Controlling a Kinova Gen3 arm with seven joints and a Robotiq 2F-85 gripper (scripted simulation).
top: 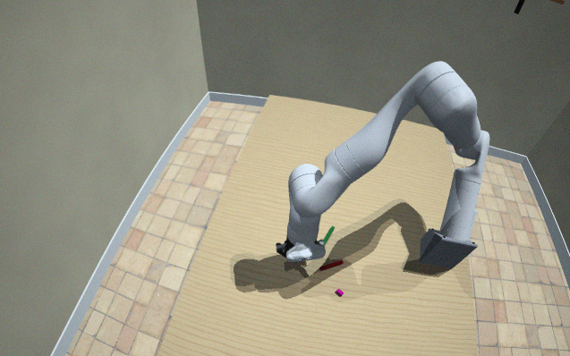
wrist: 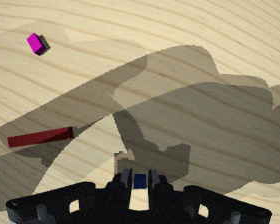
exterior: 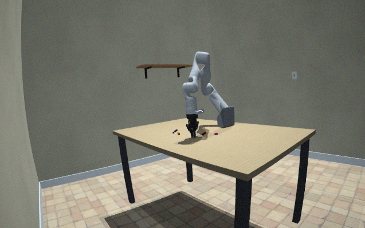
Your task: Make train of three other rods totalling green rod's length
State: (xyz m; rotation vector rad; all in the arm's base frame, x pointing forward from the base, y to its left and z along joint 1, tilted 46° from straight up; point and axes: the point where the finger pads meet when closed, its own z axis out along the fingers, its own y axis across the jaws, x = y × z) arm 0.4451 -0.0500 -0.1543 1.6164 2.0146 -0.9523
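The purple rod is 27 cm to the right of my hand, 6 cm behind it and 1 cm below it. Also, from my hand: magenta rod (13 cm behind, 9 cm to the left, 1 cm below); green rod (9 cm to the right, 8 cm behind, 1 cm below); red rod (10 cm behind, 1 cm to the left, 1 cm below).
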